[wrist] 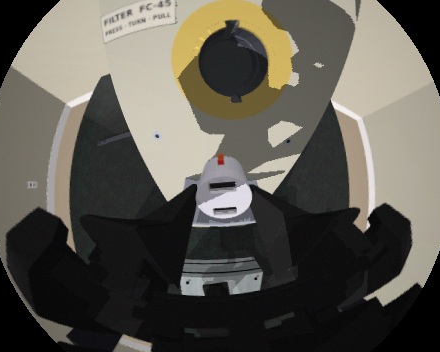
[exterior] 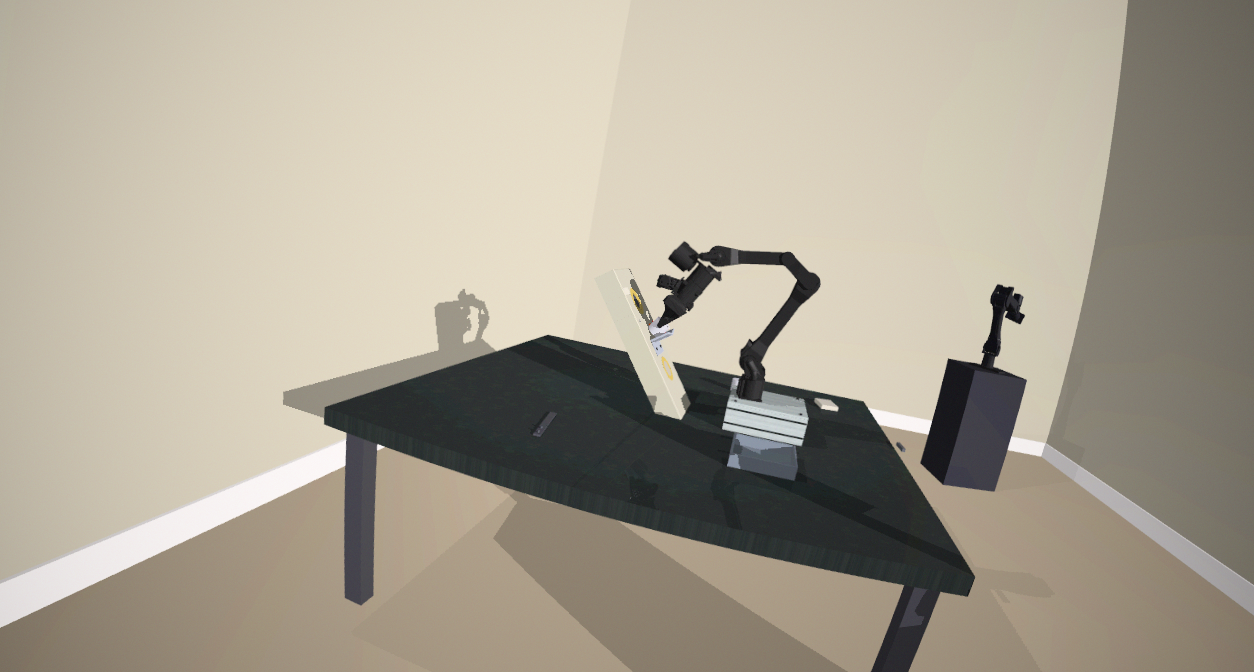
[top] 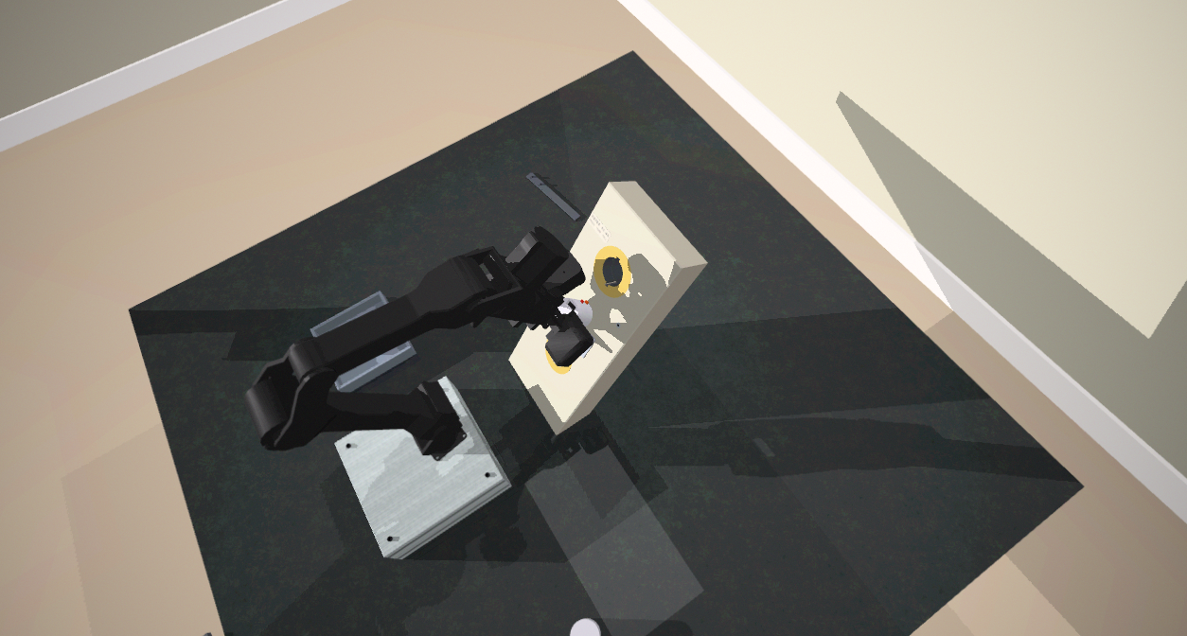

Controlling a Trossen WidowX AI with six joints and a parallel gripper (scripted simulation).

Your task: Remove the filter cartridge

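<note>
Now: the grey bracket 10 mm behind my gripper tip and 40 mm below it. The rest, counted from my gripper tip: round filter cartridge: right at my gripper tip.
</note>
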